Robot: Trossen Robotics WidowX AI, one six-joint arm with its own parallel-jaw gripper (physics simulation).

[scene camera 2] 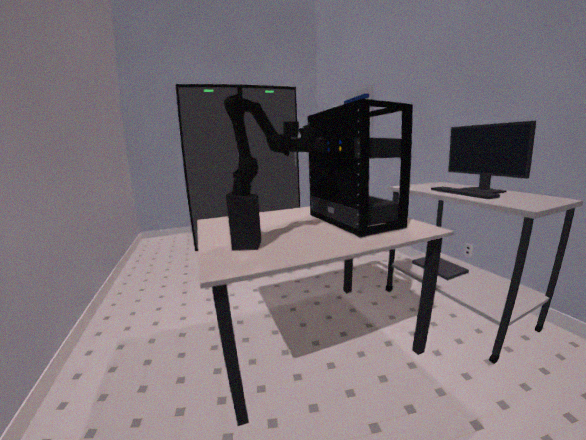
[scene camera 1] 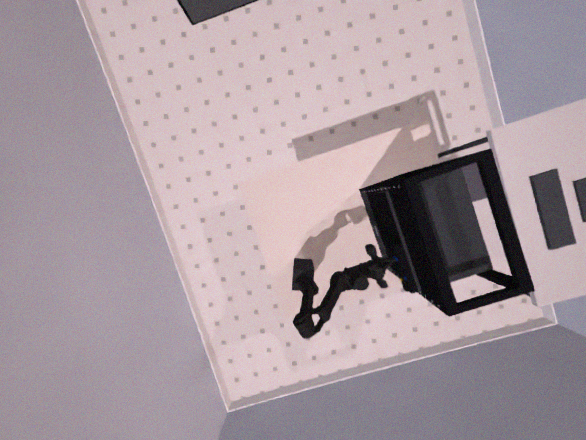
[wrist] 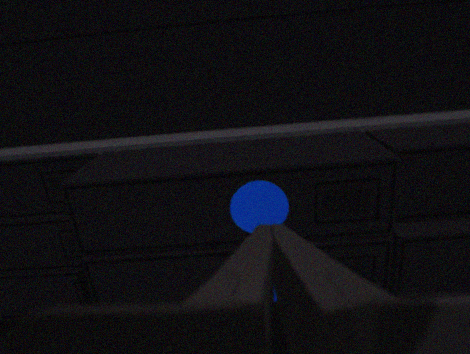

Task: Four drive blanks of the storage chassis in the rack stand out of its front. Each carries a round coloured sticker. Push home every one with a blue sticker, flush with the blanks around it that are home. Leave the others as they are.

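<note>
The black rack (scene camera 1: 511,225) (scene camera 2: 363,175) holds the storage chassis (scene camera 2: 382,147) at upper middle height. In the wrist view a blank with a blue sticker (wrist: 259,206) stands out, its top face showing. Directly below, another blank (wrist: 165,277) shows a sliver of blue between my fingers; its depth is unclear. In scene camera 2 a second column, nearer that camera, has a blue sticker (scene camera 2: 340,142) above a yellow sticker (scene camera 2: 340,148). My gripper (scene camera 1: 392,260) (wrist: 270,237) is shut and empty, its tips over the upper sticker's lower edge. Contact cannot be told.
Neighbouring blanks flank this column on both sides. A pale ledge (wrist: 200,137) runs above them. Another unit (scene camera 2: 340,212) sits at the rack's bottom. A blue object (scene camera 2: 357,99) lies on top of the rack. The table (scene camera 2: 300,255) carries arm and rack; a monitor (scene camera 2: 492,150) stands on a side desk.
</note>
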